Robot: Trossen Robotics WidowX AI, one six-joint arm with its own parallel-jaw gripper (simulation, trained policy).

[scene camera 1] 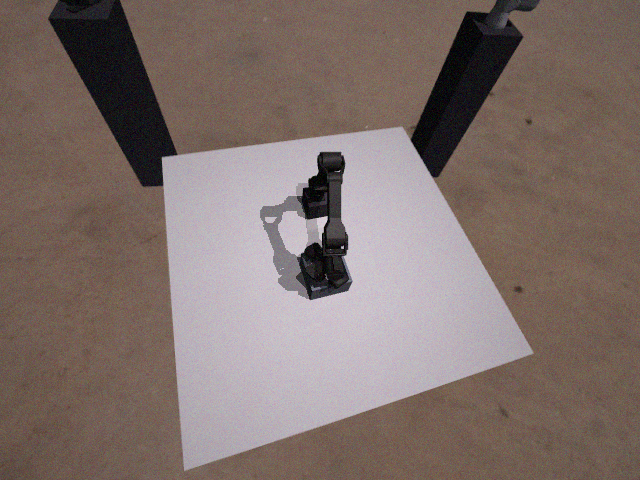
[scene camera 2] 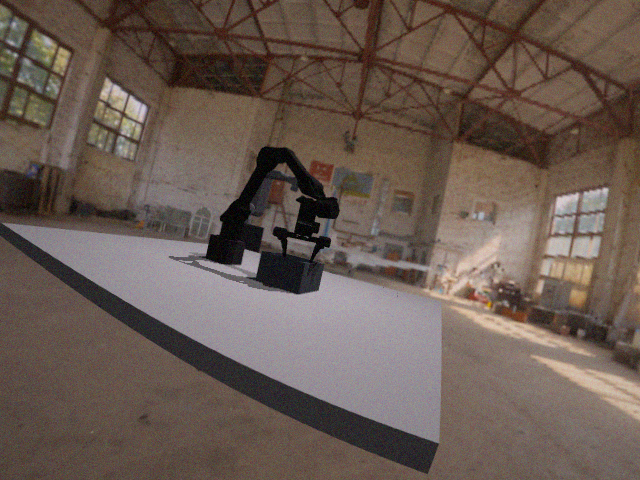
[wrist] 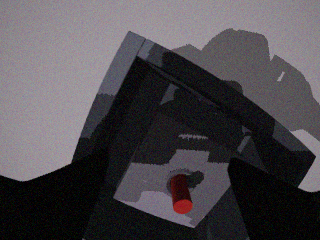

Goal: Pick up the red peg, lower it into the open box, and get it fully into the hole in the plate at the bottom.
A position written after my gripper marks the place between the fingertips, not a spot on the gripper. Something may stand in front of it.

I see my gripper (scene camera 2: 296,263), a dark box (scene camera 2: 292,273) and a plate (wrist: 170,145).
The dark box also shows in scene camera 1 (scene camera 1: 314,292) and in the wrist view (wrist: 142,74). My gripper is seen too in scene camera 1 (scene camera 1: 321,275) and in the wrist view (wrist: 171,161). Scene camera 2 does not show the plate, which is hidden by the dark box.
